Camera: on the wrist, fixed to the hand. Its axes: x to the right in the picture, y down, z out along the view.
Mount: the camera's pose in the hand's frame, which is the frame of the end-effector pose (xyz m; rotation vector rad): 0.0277 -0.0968 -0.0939 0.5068 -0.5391 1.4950
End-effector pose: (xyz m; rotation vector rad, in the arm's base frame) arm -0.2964 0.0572 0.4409 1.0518 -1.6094 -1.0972
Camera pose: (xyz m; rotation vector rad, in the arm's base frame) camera -0.1979 -0.0113 0.3734 -0.3936 -2.4053 0.1139
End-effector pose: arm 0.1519 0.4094 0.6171 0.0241 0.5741 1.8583
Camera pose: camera 0.2001 0.4230 0.4888 -1.4409 -0.5946 -2.5189
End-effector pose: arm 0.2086 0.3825 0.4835 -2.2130 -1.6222 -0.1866
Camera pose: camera 0.1379 0.3957 0.6009 -2.4599 0.2044 1.1195
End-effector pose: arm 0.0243 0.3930 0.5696 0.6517 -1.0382 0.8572
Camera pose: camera 0.1569 0.4260 0.5532 0.4374 -1.8275 2.3809
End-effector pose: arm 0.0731 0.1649 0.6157 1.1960 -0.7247 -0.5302
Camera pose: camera 0.1620 0.1768 0.5113 0.6275 -2.0068 0.6640
